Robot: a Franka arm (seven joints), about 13 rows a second.
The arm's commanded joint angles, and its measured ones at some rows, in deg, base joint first. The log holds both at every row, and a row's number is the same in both.
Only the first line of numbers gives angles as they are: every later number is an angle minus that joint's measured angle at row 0.
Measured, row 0:
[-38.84 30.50 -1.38 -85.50 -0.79 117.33 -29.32]
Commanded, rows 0 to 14:
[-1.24 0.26 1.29 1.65 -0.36 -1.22 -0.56]
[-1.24 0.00 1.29 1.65 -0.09 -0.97 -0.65]
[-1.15 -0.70 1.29 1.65 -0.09 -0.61 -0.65]
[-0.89 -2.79 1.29 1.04 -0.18 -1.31 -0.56]
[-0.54 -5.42 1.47 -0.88 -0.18 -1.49 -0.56]
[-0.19 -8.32 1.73 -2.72 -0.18 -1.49 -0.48]
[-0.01 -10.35 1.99 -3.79 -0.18 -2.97 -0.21]
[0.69 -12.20 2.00 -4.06 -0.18 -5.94 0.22]
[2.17 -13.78 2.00 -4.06 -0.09 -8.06 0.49]
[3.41 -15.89 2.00 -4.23 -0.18 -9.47 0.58]
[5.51 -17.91 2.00 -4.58 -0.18 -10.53 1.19]
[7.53 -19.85 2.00 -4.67 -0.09 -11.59 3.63]
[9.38 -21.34 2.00 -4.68 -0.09 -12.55 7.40]
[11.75 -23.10 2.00 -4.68 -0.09 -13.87 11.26]
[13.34 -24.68 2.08 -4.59 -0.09 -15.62 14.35]
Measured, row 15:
[10.53 -20.32 2.52 -1.70 0.05 -13.64 9.44]
